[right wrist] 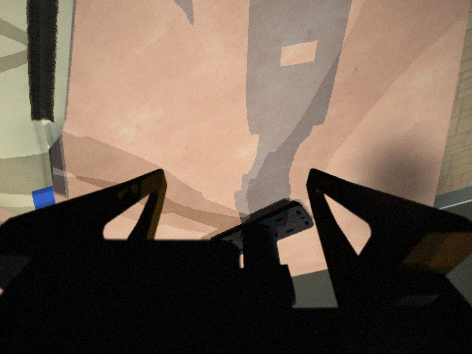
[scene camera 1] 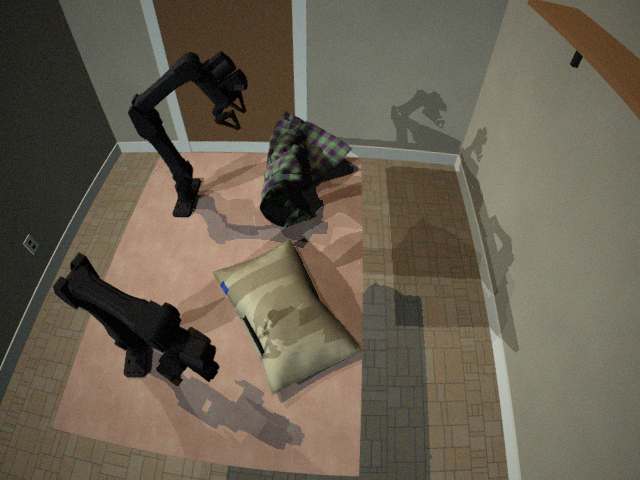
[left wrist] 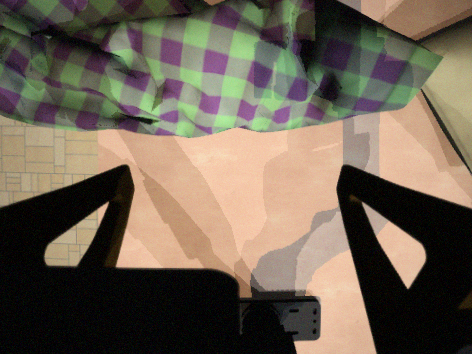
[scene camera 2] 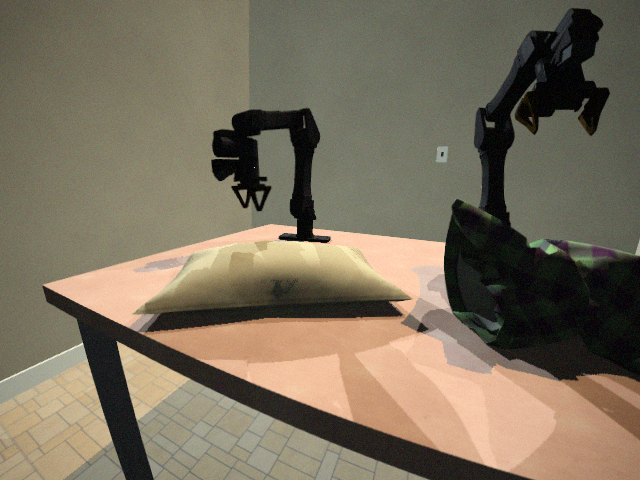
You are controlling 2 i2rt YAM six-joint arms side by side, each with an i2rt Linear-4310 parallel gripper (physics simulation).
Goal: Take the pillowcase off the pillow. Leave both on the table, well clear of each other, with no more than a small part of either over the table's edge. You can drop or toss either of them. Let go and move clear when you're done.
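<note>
The cream pillow (scene camera 1: 289, 315) (scene camera 2: 273, 279) (right wrist: 15, 100) lies bare and flat on the table (scene camera 1: 206, 434) (scene camera 2: 320, 351). It also shows at the right edge of the left wrist view (left wrist: 455, 80). The green and purple checked pillowcase (scene camera 1: 284, 165) (scene camera 2: 522, 284) (left wrist: 215, 65) lies crumpled apart from it, higher up in scene camera 1, with an open end facing the pillow. My left gripper (scene camera 1: 237, 116) (scene camera 2: 562, 131) (left wrist: 235, 176) is open and empty, raised clear of the pillowcase. My right gripper (scene camera 2: 251, 207) (right wrist: 236, 176) is open and empty, above the table beside the pillow.
A blue tag (scene camera 1: 223, 287) (right wrist: 43, 198) sits on the pillow's edge. The left arm's base (scene camera 1: 186, 198) stands near the pillowcase and the right arm's base (scene camera 1: 137, 363) is lower down. The table's edge (scene camera 2: 248, 392) runs near the pillow's corner.
</note>
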